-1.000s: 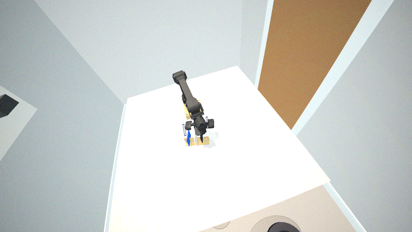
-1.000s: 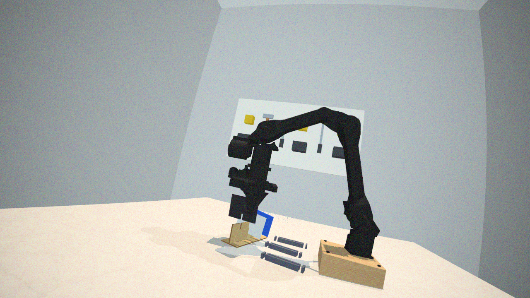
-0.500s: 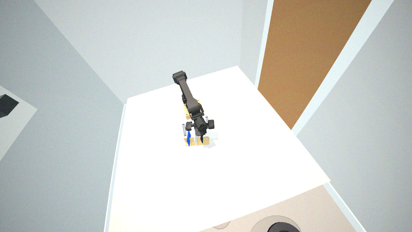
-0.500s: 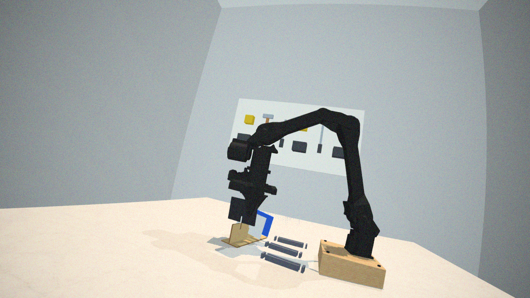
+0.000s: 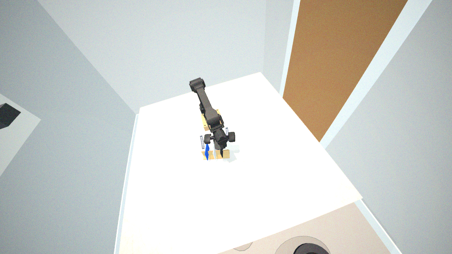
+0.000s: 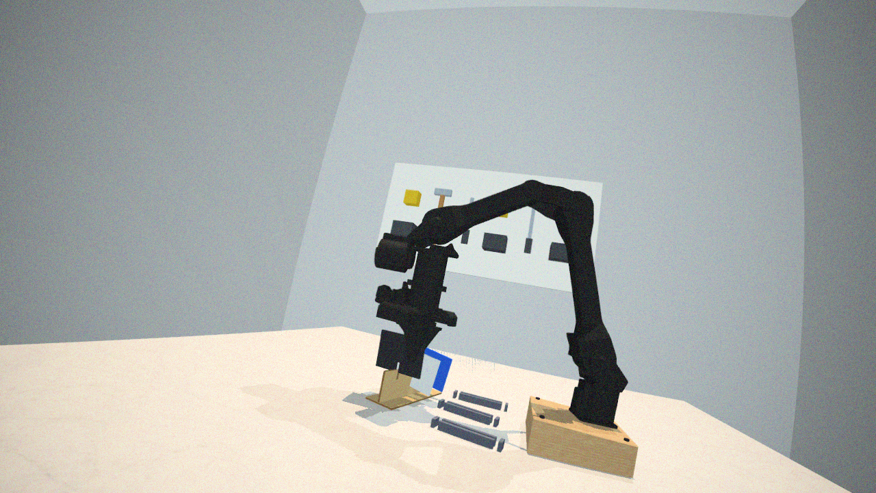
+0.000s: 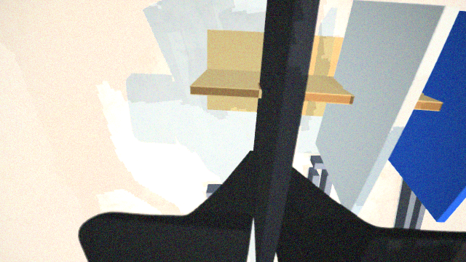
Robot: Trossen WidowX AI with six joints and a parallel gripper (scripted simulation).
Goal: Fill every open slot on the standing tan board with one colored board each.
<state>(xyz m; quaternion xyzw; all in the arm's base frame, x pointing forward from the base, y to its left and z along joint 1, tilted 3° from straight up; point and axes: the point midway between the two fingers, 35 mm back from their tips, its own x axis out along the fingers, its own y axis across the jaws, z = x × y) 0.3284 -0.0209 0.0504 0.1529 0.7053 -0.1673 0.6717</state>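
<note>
Now: gripper tip 6 cm to the left of the tan board and 5 cm above it. Also, from my gripper tip: blue board (10 cm to the right, 3 cm below, 2 cm behind); black board (3 cm ahead, 1 cm to the right).
</note>
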